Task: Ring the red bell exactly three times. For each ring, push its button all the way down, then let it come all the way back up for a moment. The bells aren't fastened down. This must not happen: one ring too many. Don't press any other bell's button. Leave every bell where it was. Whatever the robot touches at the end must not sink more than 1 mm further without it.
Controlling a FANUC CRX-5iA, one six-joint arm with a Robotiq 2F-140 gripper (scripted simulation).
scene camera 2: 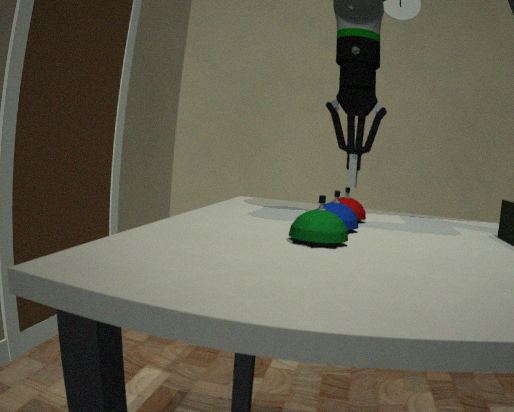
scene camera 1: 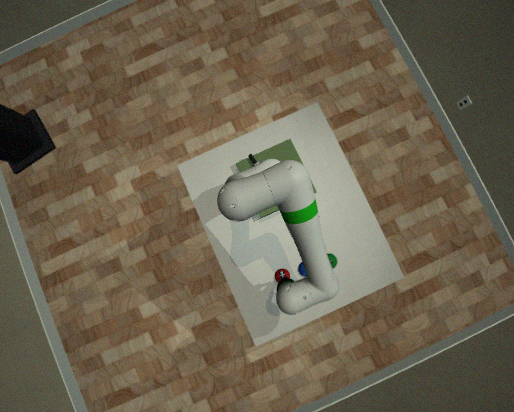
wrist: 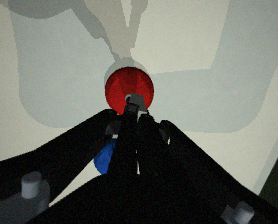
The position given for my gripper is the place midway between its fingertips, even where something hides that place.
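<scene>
Here is my gripper [scene camera 2: 351, 187], and the wrist view lets me see the gripper [wrist: 134, 103] as well. I see a green bell [scene camera 2: 323, 229]. There is a red bell [wrist: 124, 81] too.
</scene>
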